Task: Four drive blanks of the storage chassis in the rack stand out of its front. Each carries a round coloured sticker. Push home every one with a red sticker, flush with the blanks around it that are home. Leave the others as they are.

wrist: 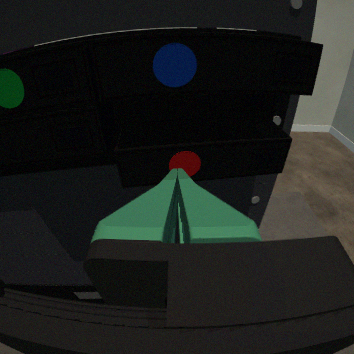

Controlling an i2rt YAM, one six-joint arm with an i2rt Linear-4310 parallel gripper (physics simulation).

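A black drive blank with a red sticker point(185, 162) is low at the right end of the chassis and stands out of the front; its top face shows. Above it, a blank with a blue sticker point(175, 65) also stands out, its right end showing past the rack's edge. A green sticker point(10, 88) is on a blank at the left edge of the view. My gripper point(176, 176) is shut and empty, its green fingertips together at the lower edge of the red sticker. Whether the tips touch the blank I cannot tell.
Dark blanks without stickers point(70, 132) lie left of the red-stickered one, further back. The rack post point(267, 192) with round bolts runs down the right side. Beyond it are a brown floor point(320, 175) and a pale wall point(327, 75). A dark grey surface lies below the chassis.
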